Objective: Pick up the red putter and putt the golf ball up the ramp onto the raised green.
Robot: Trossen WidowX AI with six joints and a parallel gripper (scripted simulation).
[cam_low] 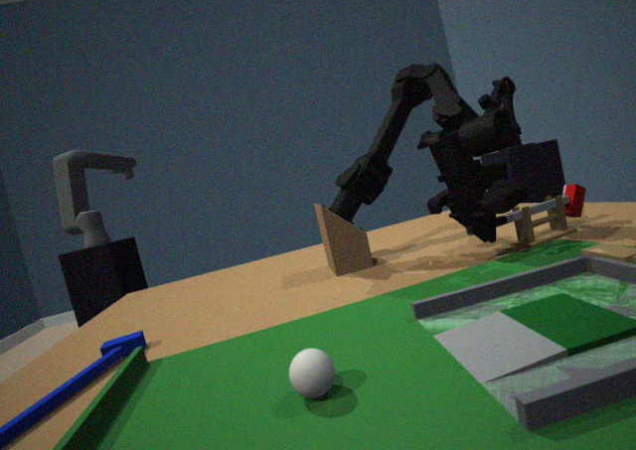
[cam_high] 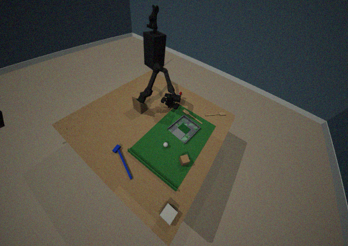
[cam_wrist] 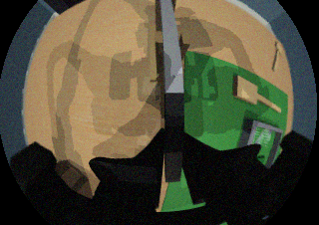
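My gripper tip is now 120 mm to the right of the wooden rack and 40 mm past it. From my gripper tip the other things lie so: blue hammer (660 mm to the right, 160 mm ahead, 20 mm below); then wooden block (480 mm ahead, 320 mm to the right); then golf ball (330 mm to the right, 280 mm ahead, 10 mm below).
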